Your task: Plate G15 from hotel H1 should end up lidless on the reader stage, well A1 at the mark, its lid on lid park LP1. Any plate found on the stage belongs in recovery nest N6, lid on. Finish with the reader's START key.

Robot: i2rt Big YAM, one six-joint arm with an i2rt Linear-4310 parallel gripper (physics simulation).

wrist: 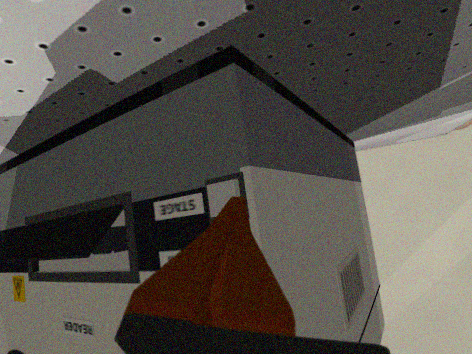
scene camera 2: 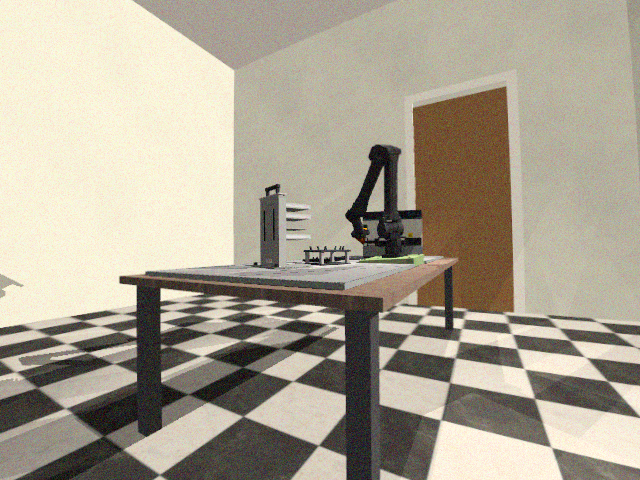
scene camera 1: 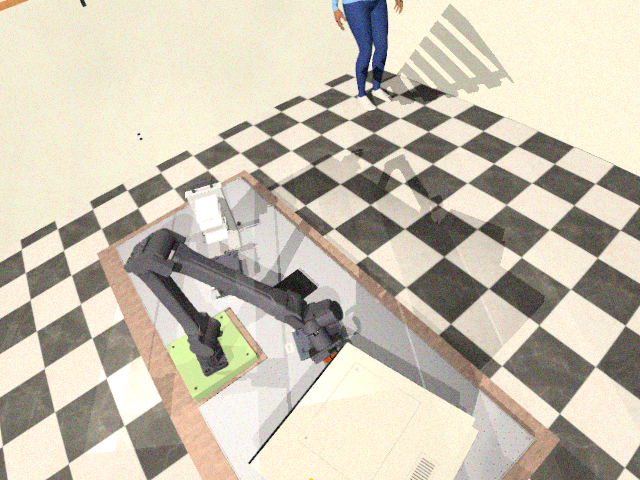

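Pixels of known places: gripper, fingertip midpoint: [wrist: 238, 205] [scene camera 2: 363, 243]; arm's base, link origin: [scene camera 2: 395, 256] [scene camera 1: 211, 357].
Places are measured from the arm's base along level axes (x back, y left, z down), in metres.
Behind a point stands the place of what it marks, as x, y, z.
My gripper [scene camera 1: 329, 357] [scene camera 2: 361, 240] @[-0.335, -0.302, -0.066] [wrist: 238, 205] @[-0.335, -0.302, -0.066] is shut, with no object between its orange fingertips. In the wrist view the tips overlap the lower edge of a pale key [wrist: 223, 194] @[-0.328, -0.307, -0.059] beside the STAGE label [wrist: 178, 206] @[-0.295, -0.325, -0.061]; contact cannot be told. The reader [scene camera 1: 382, 408] @[-0.332, -0.513, -0.270] [scene camera 2: 410, 225] @[-0.076, -0.417, -0.174] [wrist: 305, 200] @[-0.375, -0.381, -0.067] stands at the gripper. Its framed front opening [wrist: 134, 240] @[-0.255, -0.342, -0.078] shows a dark slanted shape and a pale strip inside. An orange light [scene camera 2: 365, 227] @[-0.326, -0.311, -0.169] shows by the reader. The hotel [scene camera 1: 209, 211] [scene camera 2: 272, 232] @[-0.216, 0.578, -0.102] stands at the far end. Plate G15, its lid and the START lettering cannot be made out.
A low rack with upright pins [scene camera 2: 347, 251] @[-0.100, 0.261, -0.029] stands between hotel and arm. A black square [scene camera 1: 298, 283] @[-0.393, 0.118, 0.013] lies beside the forearm. The arm's base stands on a green board [scene camera 1: 183, 369] @[0.101, 0.008, -0.004]. A person [scene camera 1: 364, 41] stands beyond the table [scene camera 1: 429, 330] @[-0.673, -0.299, 0.036].
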